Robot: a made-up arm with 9 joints. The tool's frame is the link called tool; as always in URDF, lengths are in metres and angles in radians. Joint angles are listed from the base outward.
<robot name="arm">
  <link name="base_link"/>
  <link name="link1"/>
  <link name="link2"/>
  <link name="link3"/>
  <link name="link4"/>
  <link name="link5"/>
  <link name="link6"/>
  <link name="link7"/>
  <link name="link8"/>
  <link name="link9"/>
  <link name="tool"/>
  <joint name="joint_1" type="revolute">
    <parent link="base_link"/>
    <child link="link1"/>
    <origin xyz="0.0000 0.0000 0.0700" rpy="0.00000 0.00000 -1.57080"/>
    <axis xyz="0 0 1"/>
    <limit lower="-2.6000" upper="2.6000"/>
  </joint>
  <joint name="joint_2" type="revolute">
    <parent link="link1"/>
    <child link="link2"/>
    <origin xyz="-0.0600 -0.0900 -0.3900" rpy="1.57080 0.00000 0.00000"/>
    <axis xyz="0 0 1"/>
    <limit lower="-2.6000" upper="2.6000"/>
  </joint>
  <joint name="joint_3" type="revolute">
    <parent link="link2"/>
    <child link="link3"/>
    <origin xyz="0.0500 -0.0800 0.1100" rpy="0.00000 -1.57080 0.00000"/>
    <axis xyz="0 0 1"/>
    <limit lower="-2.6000" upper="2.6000"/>
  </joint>
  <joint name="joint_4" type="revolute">
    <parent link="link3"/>
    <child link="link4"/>
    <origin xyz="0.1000 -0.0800 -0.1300" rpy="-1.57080 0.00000 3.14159"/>
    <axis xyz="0 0 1"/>
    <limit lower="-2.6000" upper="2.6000"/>
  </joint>
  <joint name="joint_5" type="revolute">
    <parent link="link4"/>
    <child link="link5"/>
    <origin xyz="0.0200 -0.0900 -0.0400" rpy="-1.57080 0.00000 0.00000"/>
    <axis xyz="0 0 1"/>
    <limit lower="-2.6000" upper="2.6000"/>
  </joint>
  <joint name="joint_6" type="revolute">
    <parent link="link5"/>
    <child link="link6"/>
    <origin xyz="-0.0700 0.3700 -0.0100" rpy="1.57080 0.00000 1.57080"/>
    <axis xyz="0 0 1"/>
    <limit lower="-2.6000" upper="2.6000"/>
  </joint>
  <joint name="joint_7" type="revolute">
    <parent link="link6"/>
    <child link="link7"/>
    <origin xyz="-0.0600 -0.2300 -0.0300" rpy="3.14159 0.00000 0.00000"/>
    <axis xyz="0 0 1"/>
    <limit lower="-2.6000" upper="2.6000"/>
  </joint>
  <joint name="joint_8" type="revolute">
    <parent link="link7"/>
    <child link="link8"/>
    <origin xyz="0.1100 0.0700 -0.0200" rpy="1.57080 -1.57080 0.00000"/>
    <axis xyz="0 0 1"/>
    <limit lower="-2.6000" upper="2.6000"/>
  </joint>
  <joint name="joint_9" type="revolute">
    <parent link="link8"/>
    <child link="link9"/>
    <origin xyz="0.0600 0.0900 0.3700" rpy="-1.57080 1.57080 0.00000"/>
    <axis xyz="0 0 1"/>
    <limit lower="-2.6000" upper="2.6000"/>
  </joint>
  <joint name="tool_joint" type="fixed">
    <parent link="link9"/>
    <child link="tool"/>
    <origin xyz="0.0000 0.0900 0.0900" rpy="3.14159 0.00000 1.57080"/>
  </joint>
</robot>
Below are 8 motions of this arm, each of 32 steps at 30 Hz.
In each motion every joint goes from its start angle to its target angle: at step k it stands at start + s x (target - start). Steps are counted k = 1, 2, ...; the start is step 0. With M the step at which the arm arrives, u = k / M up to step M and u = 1 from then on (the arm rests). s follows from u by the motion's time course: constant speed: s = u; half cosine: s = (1 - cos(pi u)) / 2; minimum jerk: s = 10 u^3 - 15 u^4 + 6 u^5.
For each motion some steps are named. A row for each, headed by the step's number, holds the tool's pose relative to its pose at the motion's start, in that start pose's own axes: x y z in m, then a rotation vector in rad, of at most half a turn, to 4 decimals.
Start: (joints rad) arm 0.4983 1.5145 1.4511 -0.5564 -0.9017 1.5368 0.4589 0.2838 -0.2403
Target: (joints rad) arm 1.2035 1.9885 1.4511 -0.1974 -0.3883 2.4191 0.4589 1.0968 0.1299
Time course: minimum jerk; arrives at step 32
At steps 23, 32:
23: -0.1086 -0.0988 0.1210 1.3077 -1.5205 0.0169
32: -0.1233 -0.1241 0.1140 1.6336 -1.5966 0.0713

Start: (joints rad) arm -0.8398 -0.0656 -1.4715 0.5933 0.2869 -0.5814 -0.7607 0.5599 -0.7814
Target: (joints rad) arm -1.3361 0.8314 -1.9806 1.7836 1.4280 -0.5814 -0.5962 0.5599 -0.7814
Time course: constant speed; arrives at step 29
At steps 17, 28, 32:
17: 0.0247 0.0551 -0.0245 -0.8196 -0.6297 0.0678
28: 0.0638 0.1261 -0.0918 -1.2434 -0.9045 0.0251
32: 0.0683 0.1339 -0.0993 -1.2792 -0.9216 0.0212

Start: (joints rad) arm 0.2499 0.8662 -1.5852 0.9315 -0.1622 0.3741 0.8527 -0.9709 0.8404
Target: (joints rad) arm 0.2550 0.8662 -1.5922 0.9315 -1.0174 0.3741 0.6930 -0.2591 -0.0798
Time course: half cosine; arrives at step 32
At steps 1, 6, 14, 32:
1: 0.0007 0.0006 0.0011 -0.0004 -0.0003 0.0031
6: 0.0233 0.0228 0.0383 -0.0153 -0.0103 0.1084
14: 0.1014 0.1335 0.1618 -0.0651 -0.0211 0.5205
32: 0.1983 0.3997 0.2901 -0.0933 0.0537 1.2767

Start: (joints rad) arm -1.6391 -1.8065 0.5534 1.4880 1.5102 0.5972 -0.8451 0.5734 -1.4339
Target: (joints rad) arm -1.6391 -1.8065 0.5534 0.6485 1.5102 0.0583 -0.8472 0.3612 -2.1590
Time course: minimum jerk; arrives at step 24
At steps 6, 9, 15, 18, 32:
6: 0.0132 -0.0015 0.0262 0.0297 -0.0240 0.0591
9: 0.0287 -0.0056 0.0712 0.0748 -0.0697 0.1589
15: 0.0312 -0.0245 0.1912 0.1625 -0.2214 0.4283
18: 0.0176 -0.0335 0.2346 0.1824 -0.2898 0.5335
32: 0.0058 -0.0391 0.2594 0.1903 -0.3334 0.5974

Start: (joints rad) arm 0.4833 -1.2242 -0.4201 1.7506 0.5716 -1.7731 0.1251 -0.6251 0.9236
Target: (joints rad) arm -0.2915 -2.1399 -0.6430 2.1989 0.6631 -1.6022 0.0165 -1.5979 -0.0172
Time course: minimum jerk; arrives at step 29
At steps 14, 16, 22, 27, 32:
14: -0.0530 0.0346 0.0843 -0.8300 0.4662 0.9171
16: -0.0696 0.0530 0.1162 -1.0632 0.6068 1.1218
22: -0.1252 0.1147 0.2051 -1.6563 0.9424 1.4555
27: -0.1488 0.1359 0.2339 -1.8417 1.0346 1.4965
32: -0.1496 0.1366 0.2348 -1.8477 1.0375 1.4973

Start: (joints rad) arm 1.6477 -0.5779 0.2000 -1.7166 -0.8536 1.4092 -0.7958 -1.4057 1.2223
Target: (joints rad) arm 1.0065 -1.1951 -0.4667 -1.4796 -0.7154 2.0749 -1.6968 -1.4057 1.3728
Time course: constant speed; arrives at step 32
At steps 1, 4, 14, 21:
1: 0.0195 0.0153 0.0169 0.0053 -0.0380 0.0427
4: 0.0703 0.0630 0.0752 0.0104 -0.1534 0.1709
14: 0.1412 0.2278 0.3181 -0.0980 -0.5425 0.5778
21: 0.1041 0.3299 0.4836 -0.2923 -0.8001 0.8161

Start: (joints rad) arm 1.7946 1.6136 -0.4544 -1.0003 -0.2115 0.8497 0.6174 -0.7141 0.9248
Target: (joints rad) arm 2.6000 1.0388 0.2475 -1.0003 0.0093 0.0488 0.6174 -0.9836 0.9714
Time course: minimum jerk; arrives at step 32
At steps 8, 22, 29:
8: -0.0038 0.0003 -0.0371 0.0154 -0.0607 -0.0482
22: 0.0907 0.0017 -0.3269 0.1415 -0.5016 -0.3696
29: 0.1494 0.0003 -0.3880 0.1749 -0.6116 -0.4435

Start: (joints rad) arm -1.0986 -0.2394 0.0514 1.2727 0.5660 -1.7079 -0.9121 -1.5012 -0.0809
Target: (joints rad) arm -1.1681 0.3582 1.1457 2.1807 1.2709 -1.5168 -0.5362 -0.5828 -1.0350
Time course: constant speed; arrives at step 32
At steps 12, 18, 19, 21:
12: -0.0669 0.2082 -0.0595 0.0135 -0.5917 -0.3940
18: -0.0353 0.3020 -0.0654 -0.1367 -0.8369 -0.6597
19: -0.0268 0.3151 -0.0645 -0.1708 -0.8691 -0.7088
21: -0.0077 0.3387 -0.0609 -0.2455 -0.9239 -0.8111

